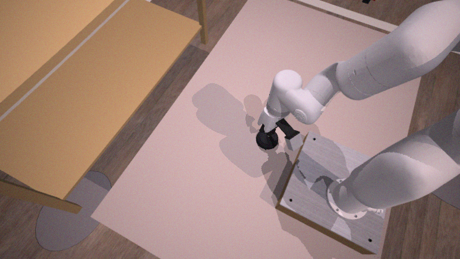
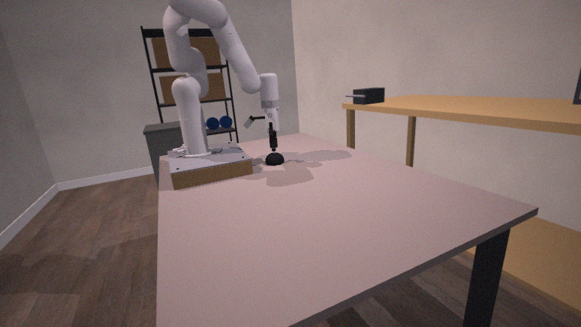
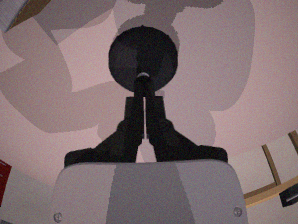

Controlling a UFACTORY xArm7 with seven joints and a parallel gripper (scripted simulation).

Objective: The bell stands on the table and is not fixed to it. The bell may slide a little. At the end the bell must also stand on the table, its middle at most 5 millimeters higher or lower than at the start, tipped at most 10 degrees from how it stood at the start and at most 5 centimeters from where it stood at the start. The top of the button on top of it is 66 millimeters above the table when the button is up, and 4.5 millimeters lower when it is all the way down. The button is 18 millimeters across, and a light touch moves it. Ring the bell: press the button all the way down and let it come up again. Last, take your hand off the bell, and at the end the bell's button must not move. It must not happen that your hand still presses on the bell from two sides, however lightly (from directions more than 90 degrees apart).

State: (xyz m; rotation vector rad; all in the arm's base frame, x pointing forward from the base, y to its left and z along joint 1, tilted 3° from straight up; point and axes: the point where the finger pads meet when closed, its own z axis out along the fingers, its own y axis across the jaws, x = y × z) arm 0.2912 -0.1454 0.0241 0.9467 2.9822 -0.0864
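Right now my hand is 4 cm above the small button. The rest, counted from my hand: black bell (5 cm below).
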